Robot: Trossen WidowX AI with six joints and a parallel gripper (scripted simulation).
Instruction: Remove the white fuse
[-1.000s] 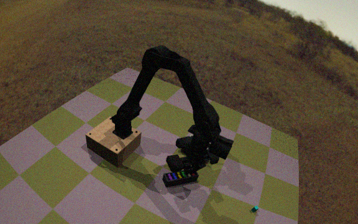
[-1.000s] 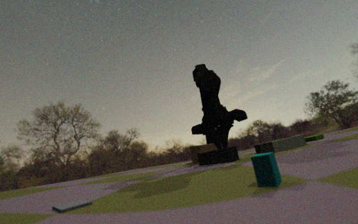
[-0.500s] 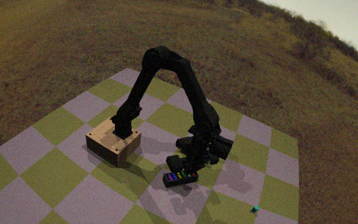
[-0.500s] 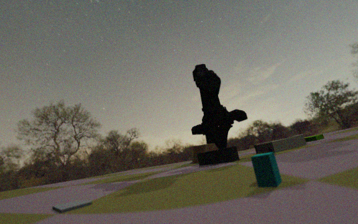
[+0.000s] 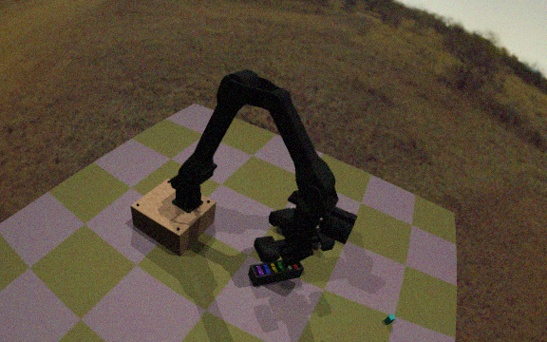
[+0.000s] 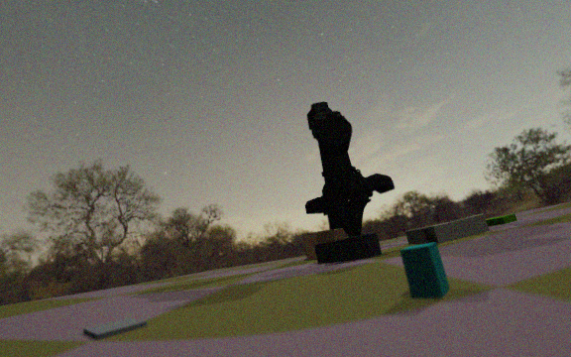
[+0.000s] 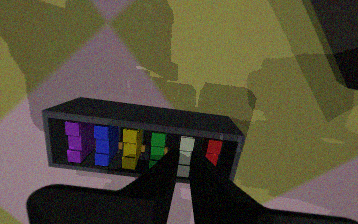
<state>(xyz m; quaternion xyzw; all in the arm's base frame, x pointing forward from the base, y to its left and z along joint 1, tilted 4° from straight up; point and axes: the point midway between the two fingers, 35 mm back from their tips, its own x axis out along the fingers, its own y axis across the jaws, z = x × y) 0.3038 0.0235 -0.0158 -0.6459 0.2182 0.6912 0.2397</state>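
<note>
Right now my gripper tip is 10 mm to the right of the red fuse, 10 mm short of it and 10 mm above it. Also, from my gripper tip: teal block (320 mm ahead, 20 mm below, 10 mm to the left); green fuse (20 mm to the right, 10 mm below, 10 mm behind); white fuse (10 mm below).
</note>
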